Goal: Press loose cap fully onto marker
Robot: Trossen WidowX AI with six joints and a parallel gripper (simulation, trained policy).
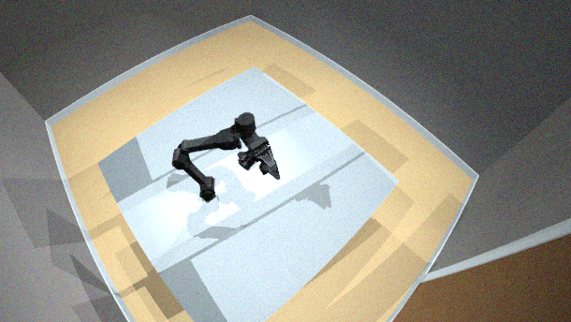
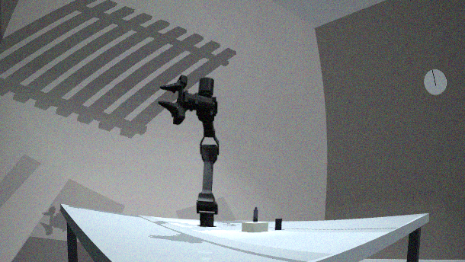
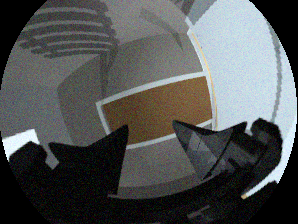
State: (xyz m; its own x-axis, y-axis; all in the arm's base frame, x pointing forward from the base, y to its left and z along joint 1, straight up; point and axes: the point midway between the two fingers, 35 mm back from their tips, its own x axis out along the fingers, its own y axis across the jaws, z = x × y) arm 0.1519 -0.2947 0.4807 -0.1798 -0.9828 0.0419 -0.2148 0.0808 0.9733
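The dark cap lies 46 cm below my gripper tip, 45 cm to the left of it and 16 cm ahead of it. Also, from my gripper tip: marker tip (39 cm below, 35 cm to the left, 14 cm ahead); pale holder block (46 cm below, 35 cm to the left, 14 cm ahead).
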